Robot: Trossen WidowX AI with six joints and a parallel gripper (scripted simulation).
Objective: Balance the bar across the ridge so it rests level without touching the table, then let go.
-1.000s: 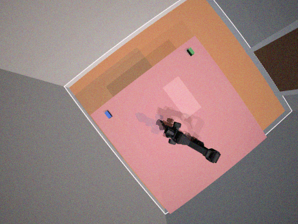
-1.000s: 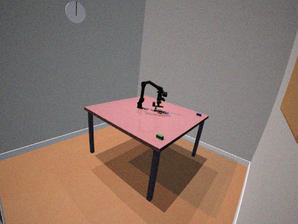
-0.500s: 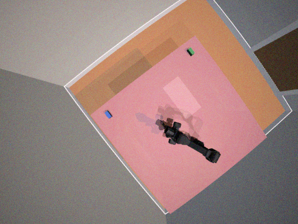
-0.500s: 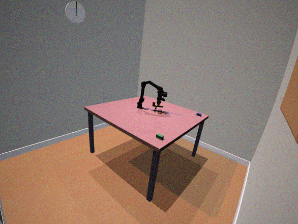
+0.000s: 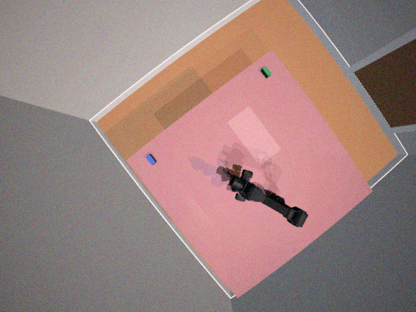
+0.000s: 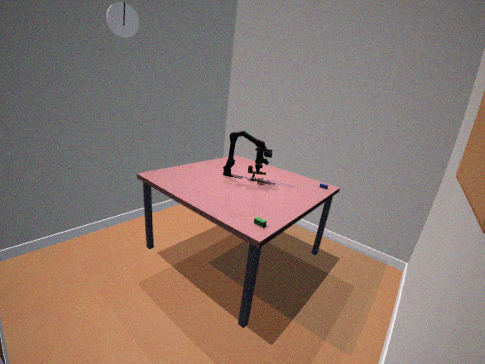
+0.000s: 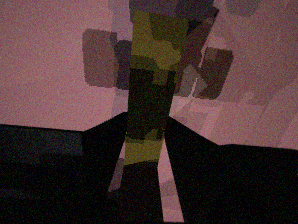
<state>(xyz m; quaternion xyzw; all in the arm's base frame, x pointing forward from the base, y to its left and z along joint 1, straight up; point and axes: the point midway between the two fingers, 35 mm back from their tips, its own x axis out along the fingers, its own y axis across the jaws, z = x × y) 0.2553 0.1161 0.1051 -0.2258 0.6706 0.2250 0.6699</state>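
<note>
Now: gripper tip 4 cm above the dark ridge, 2 cm to the left of it and 2 cm past it. From my gripper tip the other things lie so: green block: 62 cm to the right, 48 cm ahead, 5 cm below; blue block: 48 cm ahead, 38 cm to the left, 5 cm below.
</note>
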